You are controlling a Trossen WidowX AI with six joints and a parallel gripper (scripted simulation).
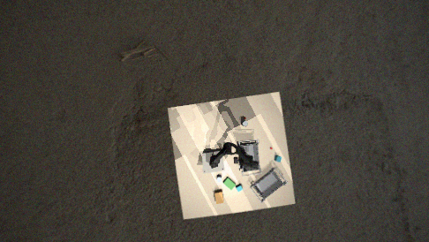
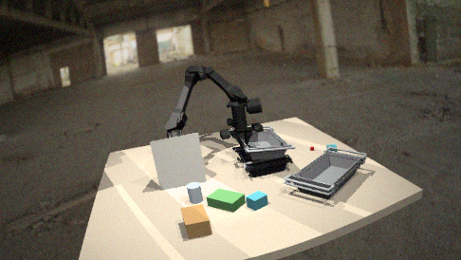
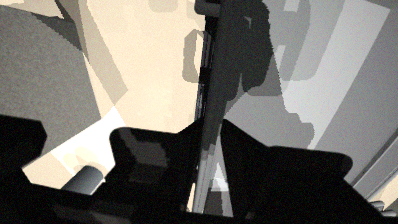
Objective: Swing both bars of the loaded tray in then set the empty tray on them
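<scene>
The light grey tray lies 80 mm ahead of my gripper tip, 20 mm to the right of it and 20 mm above it. Round my gripper tip: small red cube: 360 mm ahead, 30 mm to the right, 90 mm below; green block: 210 mm behind, 270 mm to the right, 70 mm below; orange block: 360 mm behind, 370 mm to the right, 60 mm below.
</scene>
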